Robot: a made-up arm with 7 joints.
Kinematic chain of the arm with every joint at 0, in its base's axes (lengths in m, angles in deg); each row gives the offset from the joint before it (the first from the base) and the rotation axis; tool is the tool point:
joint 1: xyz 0 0 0 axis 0 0.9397 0.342
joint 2: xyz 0 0 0 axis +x
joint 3: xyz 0 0 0 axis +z
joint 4: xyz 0.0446 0 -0.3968 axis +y
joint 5: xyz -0.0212 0 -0.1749 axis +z
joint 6: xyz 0 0 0 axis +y
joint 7: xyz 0 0 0 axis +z
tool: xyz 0 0 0
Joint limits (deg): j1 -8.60..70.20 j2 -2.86..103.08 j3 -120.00..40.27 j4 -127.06..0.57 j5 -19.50..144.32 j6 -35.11..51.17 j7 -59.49..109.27
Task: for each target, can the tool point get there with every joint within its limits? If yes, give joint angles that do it. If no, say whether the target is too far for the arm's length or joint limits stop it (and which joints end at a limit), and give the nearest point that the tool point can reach.
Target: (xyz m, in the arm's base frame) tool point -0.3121 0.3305 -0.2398
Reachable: yes | joints 36.23 69.26 -104.69 -71.76 101.99 -2.52 -30.88
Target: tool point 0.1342 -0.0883 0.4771
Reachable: no: joint limits stop it (at a limit: joint 1, joint 2, joint 3, joint 4) | nearest point 0.1352 0.2642 0.2139 | short by 0.440 m
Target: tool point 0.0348 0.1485 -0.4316
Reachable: yes | joints 22.42 29.96 -20.87 -95.53 54.72 29.23 25.03
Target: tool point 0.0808 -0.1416 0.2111
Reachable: no: joint limits stop it (at a limit: joint 1, joint 2, joint 3, joint 4) | nearest point 0.1352 0.2642 0.2139 | short by 0.409 m
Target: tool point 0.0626 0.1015 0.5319
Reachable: no: joint limits stop it (at a limit: joint 1, joint 2, joint 3) | nearest point 0.1397 0.2749 0.2215 | short by 0.364 m
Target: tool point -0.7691 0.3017 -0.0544
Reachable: no: too far | nearest point -0.5249 0.2222 -0.0697 | short by 0.257 m
